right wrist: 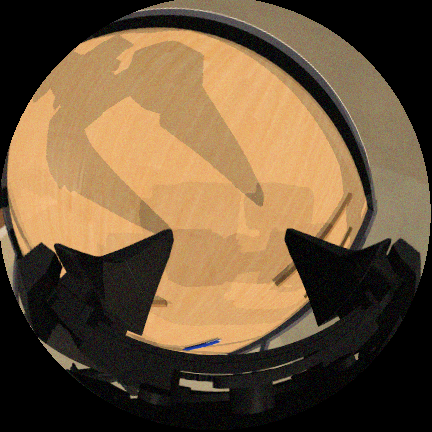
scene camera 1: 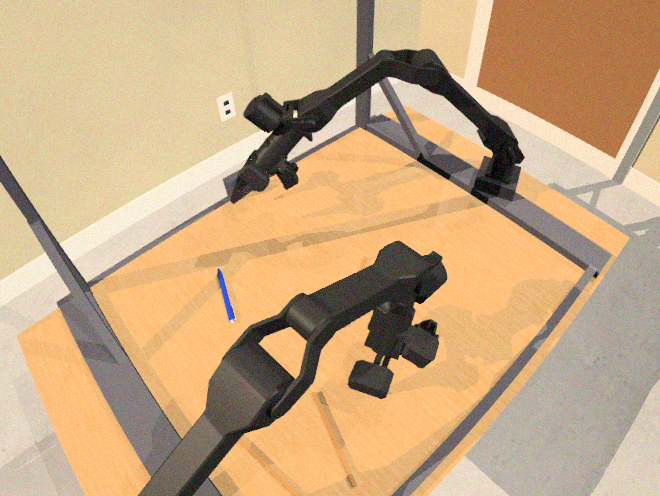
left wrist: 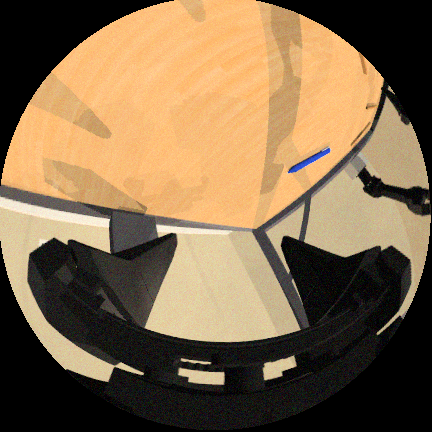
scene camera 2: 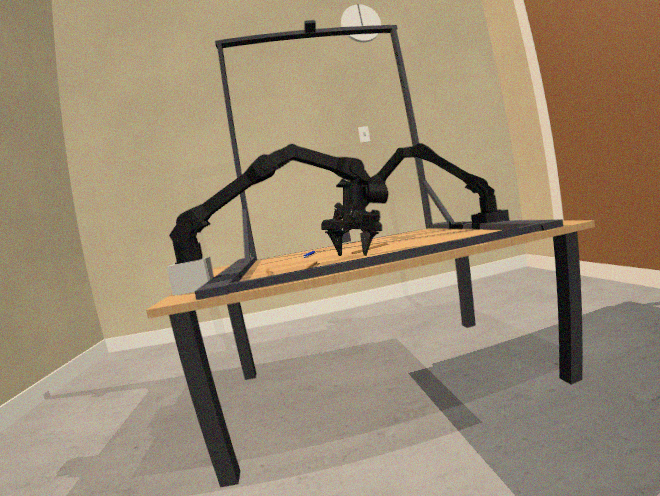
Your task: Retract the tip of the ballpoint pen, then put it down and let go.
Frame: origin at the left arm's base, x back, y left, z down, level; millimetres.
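Seen in the pictures: left gripper, fingertip midpoint: [scene camera 1: 235, 196] [left wrist: 230, 240]; right gripper, fingertip midpoint: [right wrist: 230, 235] [scene camera 2: 352, 255]; left arm's base, link origin: [scene camera 1: 499, 172] [scene camera 2: 489, 212]; right arm's base, link origin: [left wrist: 360, 170] [scene camera 2: 189, 261].
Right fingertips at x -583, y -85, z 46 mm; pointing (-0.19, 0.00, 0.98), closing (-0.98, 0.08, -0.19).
Pixels of each thing's top centre, then the offset from my right fingertips to it. Level surfaces: height alone.
- blue ballpoint pen, top centre: [scene camera 1: 224, 291] [left wrist: 314, 160] [right wrist: 199, 347] [scene camera 2: 309, 252] dx +28, dy -342, dz -4 mm
- wooden table, surface height: dz +9 mm
- small brown piece, top centre: [right wrist: 109, 301] dx +149, dy -111, dz +2 mm
The blue ballpoint pen [scene camera 1: 226, 296] [scene camera 2: 309, 254] [left wrist: 310, 160] [right wrist: 202, 345] lies flat on the wooden table [scene camera 1: 480, 256]. In scene camera 1 its pointed blue end is toward the top and a small pale end toward the bottom; whether its tip is out cannot be told. My left gripper [left wrist: 230, 240] is open and empty, raised near the table edge by the wall, apart from the pen. My right gripper [right wrist: 230, 235] [scene camera 2: 352, 253] is open and empty, pointing down above the table, to the right of the pen in scene camera 1.
Thin brown strips [scene camera 1: 335, 440] [right wrist: 335, 213] lie on the table, one partly behind the right arm in scene camera 1. A small brown piece [right wrist: 160, 302] shows by a right finger. Dark frame rails edge the table, with an upright post [scene camera 1: 364, 69] at the back.
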